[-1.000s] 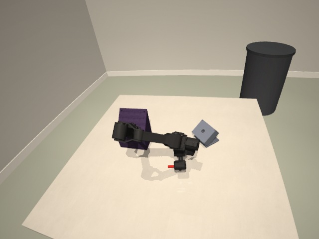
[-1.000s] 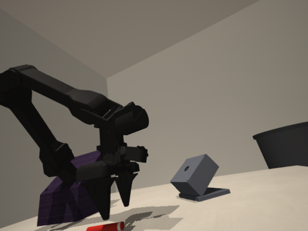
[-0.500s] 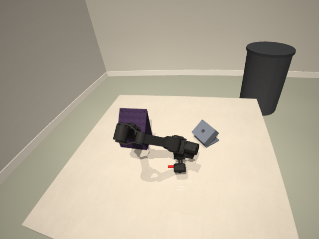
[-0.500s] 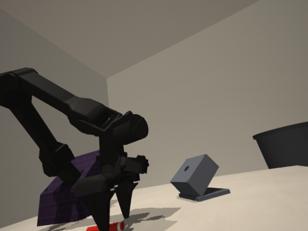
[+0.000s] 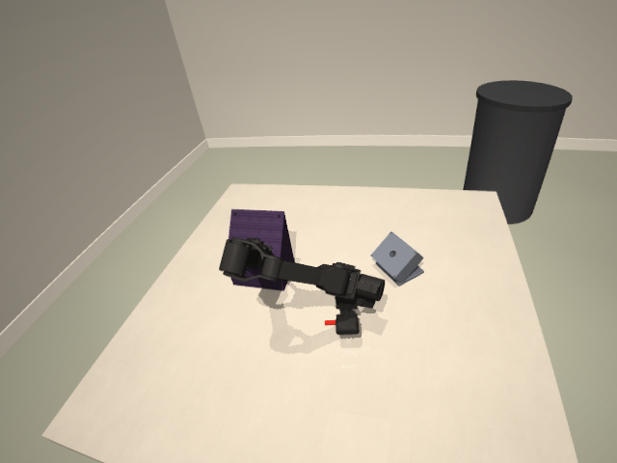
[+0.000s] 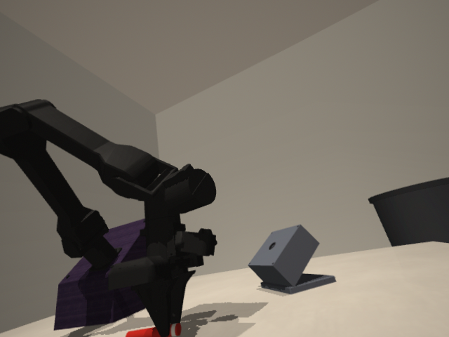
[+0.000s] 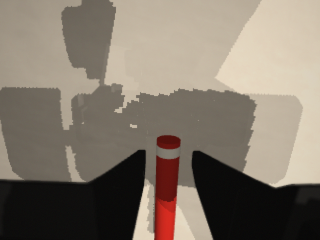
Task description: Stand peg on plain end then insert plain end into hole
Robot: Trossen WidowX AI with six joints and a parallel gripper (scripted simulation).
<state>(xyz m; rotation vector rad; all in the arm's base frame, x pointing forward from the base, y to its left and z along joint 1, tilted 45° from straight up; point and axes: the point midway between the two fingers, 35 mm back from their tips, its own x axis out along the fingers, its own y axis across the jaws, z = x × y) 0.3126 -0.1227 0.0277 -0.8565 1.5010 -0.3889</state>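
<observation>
Right now the red peg is 1 cm behind my gripper tip. Also, from my gripper tip: grey sloped panel (11 cm ahead, 25 cm to the left, 6 cm above).
</observation>
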